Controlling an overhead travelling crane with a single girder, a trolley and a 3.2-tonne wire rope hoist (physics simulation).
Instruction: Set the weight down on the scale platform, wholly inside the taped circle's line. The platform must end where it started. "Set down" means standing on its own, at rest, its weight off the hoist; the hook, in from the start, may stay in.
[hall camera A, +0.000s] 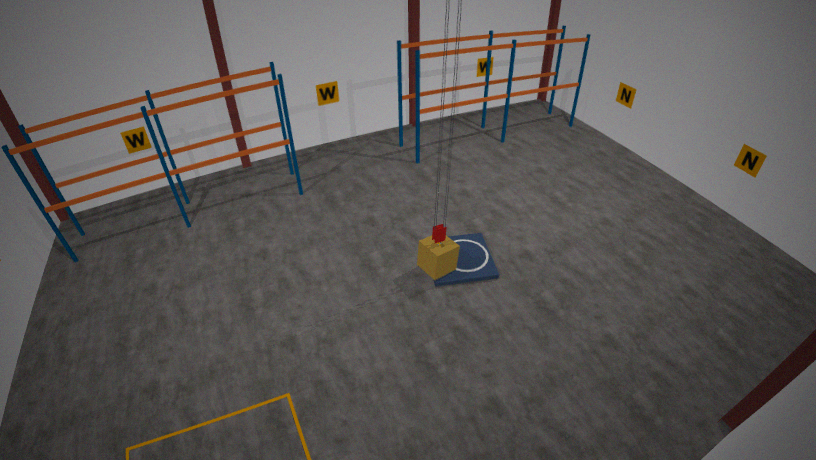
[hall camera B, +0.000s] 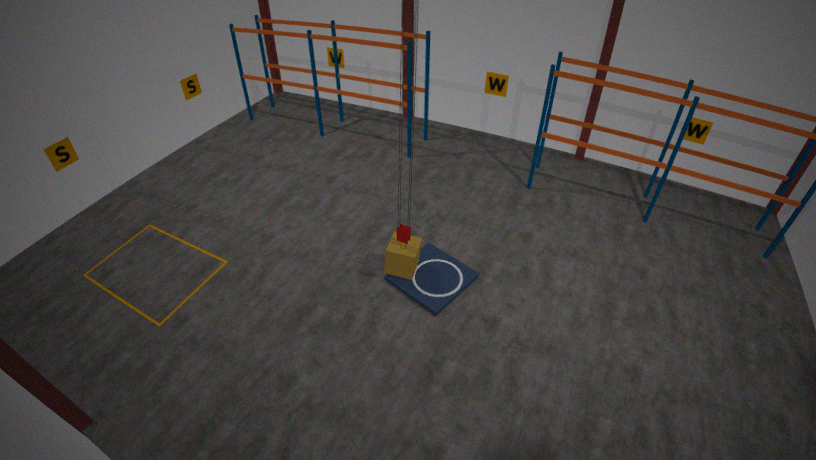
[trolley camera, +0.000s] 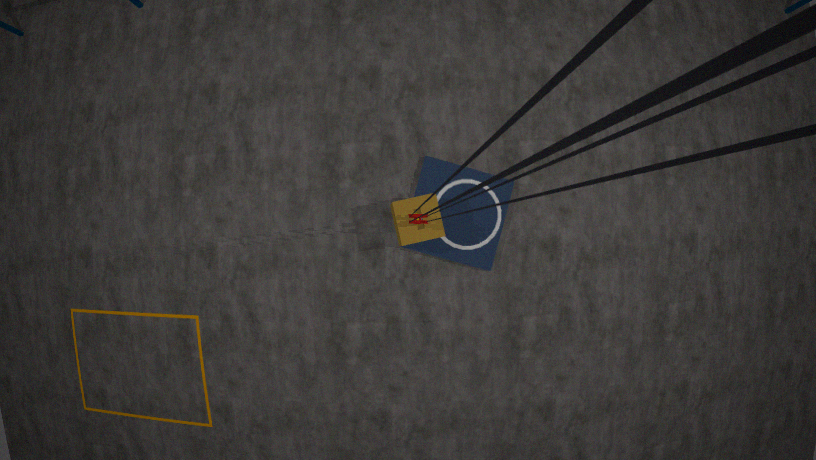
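The weight, a yellow block (hall camera A: 437, 261) (hall camera B: 401, 264) (trolley camera: 414, 235), hangs upright, its shadow on the floor off to its left. In the trolley view it overlaps the left edge of the blue scale platform (hall camera A: 481, 274) (hall camera B: 435, 306) (trolley camera: 480, 260) and covers part of the left side of the white taped circle (hall camera A: 487, 256) (hall camera B: 461, 278) (trolley camera: 499, 214). Most of the weight lies outside the circle's line there. My hook, under its red block (hall camera A: 438, 233) (hall camera B: 403, 233) (trolley camera: 418, 218), is at the weight's top eye. The ropes slant to the upper right in the trolley view. The height of the gap below the weight is hard to tell.
A yellow outlined rectangle (hall camera A: 207, 422) (hall camera B: 122, 300) (trolley camera: 134, 313) is marked on the floor, left of the platform. Blue and orange racks (hall camera A: 417, 108) (hall camera B: 409, 102) stand along the W wall, well away from the weight.
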